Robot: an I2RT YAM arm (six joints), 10 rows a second.
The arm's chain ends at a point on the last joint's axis. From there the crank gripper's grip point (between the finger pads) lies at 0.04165 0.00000 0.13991 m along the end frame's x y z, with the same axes.
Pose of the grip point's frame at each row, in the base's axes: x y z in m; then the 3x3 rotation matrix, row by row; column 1 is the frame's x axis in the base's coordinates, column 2 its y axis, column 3 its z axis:
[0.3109 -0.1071 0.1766], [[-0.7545 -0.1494 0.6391], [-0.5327 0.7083 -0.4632], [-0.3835 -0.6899 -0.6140]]
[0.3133 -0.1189 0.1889], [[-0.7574 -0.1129 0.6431], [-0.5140 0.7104 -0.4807], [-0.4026 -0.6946 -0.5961]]
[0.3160 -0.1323 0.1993], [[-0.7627 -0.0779 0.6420], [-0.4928 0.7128 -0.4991], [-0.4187 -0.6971 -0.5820]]
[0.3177 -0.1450 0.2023], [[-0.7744 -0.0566 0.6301], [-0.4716 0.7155 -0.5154], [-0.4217 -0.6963 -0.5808]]
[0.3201 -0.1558 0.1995], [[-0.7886 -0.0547 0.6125], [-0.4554 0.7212 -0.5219], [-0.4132 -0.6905 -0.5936]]
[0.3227 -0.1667 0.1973], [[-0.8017 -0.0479 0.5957], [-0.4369 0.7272 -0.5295], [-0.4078 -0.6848 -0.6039]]
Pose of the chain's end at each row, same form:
[0.2529 -0.0201 0.2785], [[-0.7545 -0.1494 0.6391], [-0.5327 0.7083 -0.4632], [-0.3835 -0.6899 -0.6140]]
[0.2549 -0.0302 0.2891], [[-0.7574 -0.1129 0.6431], [-0.5140 0.7104 -0.4807], [-0.4026 -0.6946 -0.5961]]
[0.2579 -0.0419 0.2982], [[-0.7627 -0.0779 0.6420], [-0.4928 0.7128 -0.4991], [-0.4187 -0.6971 -0.5820]]
[0.2618 -0.0532 0.3011], [[-0.7744 -0.0566 0.6301], [-0.4716 0.7155 -0.5154], [-0.4217 -0.6963 -0.5808]]
[0.2673 -0.0638 0.2998], [[-0.7886 -0.0547 0.6125], [-0.4554 0.7212 -0.5219], [-0.4132 -0.6905 -0.5936]]
[0.2727 -0.0744 0.2988], [[-0.8017 -0.0479 0.5957], [-0.4369 0.7272 -0.5295], [-0.4078 -0.6848 -0.6039]]

